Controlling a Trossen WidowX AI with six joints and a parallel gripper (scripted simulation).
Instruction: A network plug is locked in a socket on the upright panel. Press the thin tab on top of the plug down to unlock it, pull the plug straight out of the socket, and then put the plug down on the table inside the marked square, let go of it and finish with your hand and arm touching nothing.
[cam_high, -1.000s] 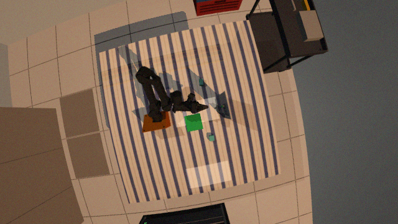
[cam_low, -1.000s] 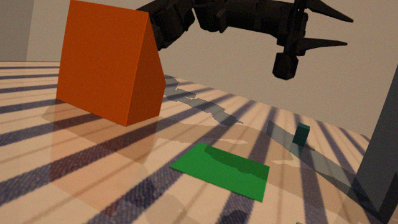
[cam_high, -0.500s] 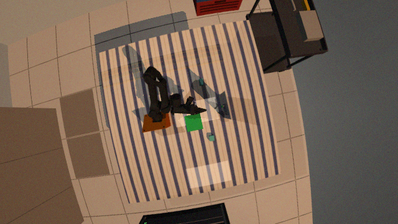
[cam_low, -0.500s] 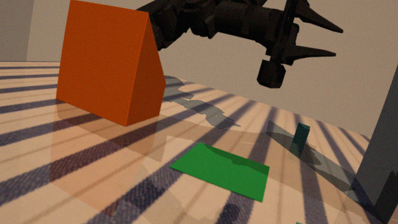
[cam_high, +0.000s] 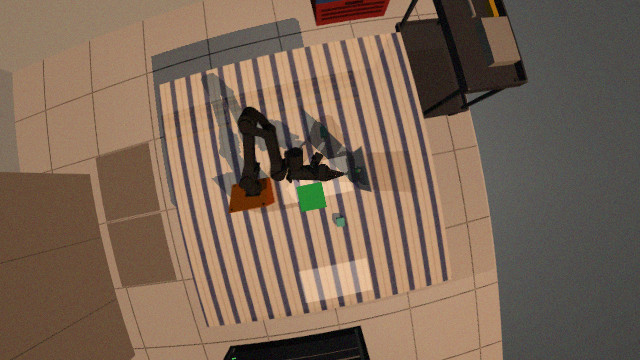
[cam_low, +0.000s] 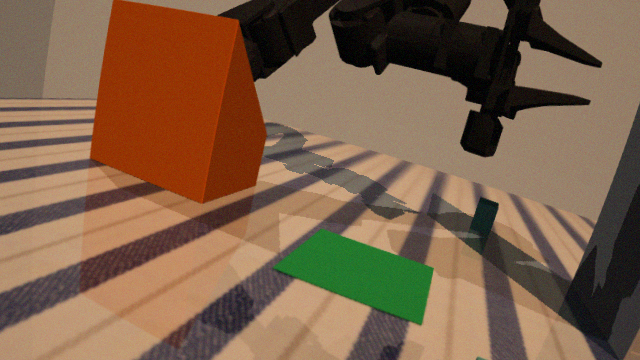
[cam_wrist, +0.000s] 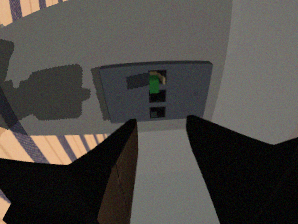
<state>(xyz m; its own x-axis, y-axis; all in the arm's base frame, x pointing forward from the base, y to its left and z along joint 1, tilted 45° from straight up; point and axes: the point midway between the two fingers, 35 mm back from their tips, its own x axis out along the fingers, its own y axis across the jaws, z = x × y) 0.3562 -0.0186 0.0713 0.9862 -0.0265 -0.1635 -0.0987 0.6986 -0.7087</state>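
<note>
Now: the network plug 6 cm ahead of my gripper tip and 1 cm to the left of it. From my gripper tip the other things lie so: green marked square: 21 cm below, 14 cm behind, 9 cm to the right; then dark upright panel: 9 cm ahead, 8 cm below.
</note>
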